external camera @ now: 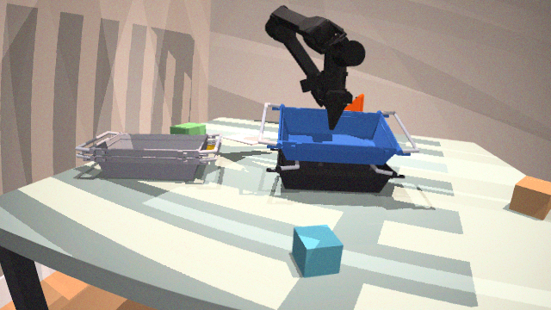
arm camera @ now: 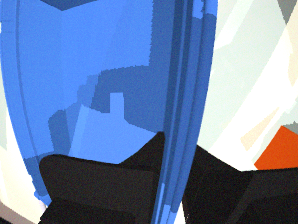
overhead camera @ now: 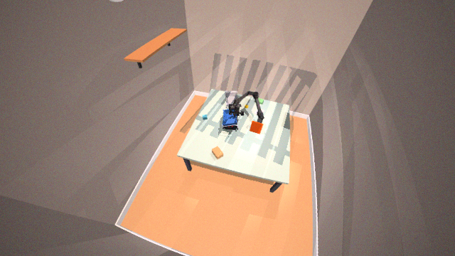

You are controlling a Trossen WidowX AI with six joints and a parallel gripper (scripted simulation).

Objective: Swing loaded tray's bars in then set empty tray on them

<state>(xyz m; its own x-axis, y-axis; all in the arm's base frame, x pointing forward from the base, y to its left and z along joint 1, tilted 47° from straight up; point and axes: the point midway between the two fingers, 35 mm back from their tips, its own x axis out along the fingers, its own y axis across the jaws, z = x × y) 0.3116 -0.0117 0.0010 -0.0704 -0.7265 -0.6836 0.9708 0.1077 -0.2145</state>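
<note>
Now: the blue tray 80 mm ahead of my gripper tip, 20 mm to the left of it and 10 mm above it. Round my gripper tip: orange block 510 mm to the left, 90 mm below, 80 mm ahead; then green block 560 mm to the right, 260 mm behind, 100 mm below; then cyan cube 420 mm ahead, 100 mm below, 30 mm to the left.
</note>
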